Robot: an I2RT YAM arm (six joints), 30 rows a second.
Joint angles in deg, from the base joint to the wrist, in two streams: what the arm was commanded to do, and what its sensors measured. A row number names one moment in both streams.
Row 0, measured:
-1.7 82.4 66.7 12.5 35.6 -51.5
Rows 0 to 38, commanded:
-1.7 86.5 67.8 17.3 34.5 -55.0
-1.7 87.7 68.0 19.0 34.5 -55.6
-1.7 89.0 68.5 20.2 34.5 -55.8
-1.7 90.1 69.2 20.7 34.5 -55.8
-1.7 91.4 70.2 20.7 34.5 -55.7
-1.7 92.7 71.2 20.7 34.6 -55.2
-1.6 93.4 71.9 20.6 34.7 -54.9
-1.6 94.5 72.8 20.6 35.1 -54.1
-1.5 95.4 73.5 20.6 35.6 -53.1
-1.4 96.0 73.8 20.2 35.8 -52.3
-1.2 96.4 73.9 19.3 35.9 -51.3
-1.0 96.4 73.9 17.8 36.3 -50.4
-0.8 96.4 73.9 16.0 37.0 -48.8
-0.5 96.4 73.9 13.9 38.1 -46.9
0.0 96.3 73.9 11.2 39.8 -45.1
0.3 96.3 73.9 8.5 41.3 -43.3
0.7 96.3 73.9 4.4 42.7 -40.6
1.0 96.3 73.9 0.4 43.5 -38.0
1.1 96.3 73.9 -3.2 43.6 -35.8
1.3 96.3 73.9 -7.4 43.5 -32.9
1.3 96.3 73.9 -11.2 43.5 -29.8
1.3 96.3 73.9 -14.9 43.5 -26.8
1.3 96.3 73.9 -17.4 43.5 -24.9
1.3 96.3 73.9 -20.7 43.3 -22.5
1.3 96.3 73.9 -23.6 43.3 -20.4
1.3 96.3 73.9 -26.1 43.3 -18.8
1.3 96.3 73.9 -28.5 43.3 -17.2
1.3 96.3 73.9 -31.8 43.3 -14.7
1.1 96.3 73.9 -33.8 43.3 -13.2
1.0 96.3 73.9 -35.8 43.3 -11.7
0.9 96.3 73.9 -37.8 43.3 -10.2
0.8 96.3 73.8 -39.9 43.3 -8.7
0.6 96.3 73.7 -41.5 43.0 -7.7
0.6 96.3 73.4 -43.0 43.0 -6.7
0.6 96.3 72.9 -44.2 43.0 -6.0
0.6 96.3 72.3 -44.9 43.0 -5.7
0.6 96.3 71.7 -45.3 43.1 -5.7
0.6 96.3 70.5 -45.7 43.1 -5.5
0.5 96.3 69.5 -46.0 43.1 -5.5
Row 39, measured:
0.2 96.3 72.2 -45.0 44.3 -9.3
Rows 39 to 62, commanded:
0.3 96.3 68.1 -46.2 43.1 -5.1
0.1 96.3 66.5 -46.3 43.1 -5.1
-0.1 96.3 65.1 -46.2 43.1 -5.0
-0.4 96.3 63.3 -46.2 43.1 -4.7
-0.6 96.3 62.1 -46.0 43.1 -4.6
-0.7 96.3 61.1 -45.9 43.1 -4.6
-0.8 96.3 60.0 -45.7 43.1 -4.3
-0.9 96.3 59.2 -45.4 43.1 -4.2
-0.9 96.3 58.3 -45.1 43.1 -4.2
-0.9 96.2 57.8 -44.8 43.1 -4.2
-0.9 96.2 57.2 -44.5 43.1 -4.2
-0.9 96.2 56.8 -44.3 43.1 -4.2
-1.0 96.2 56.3 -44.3 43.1 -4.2
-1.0 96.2 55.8 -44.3 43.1 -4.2
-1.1 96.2 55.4 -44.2 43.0 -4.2
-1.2 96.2 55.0 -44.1 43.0 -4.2
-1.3 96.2 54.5 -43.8 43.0 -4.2
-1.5 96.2 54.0 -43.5 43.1 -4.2
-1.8 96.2 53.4 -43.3 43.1 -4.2
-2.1 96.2 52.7 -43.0 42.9 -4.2
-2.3 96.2 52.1 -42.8 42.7 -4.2
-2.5 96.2 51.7 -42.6 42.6 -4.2
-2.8 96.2 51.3 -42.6 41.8 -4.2
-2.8 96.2 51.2 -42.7 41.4 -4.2
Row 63, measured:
-2.6 96.3 51.9 -42.7 44.2 -5.6
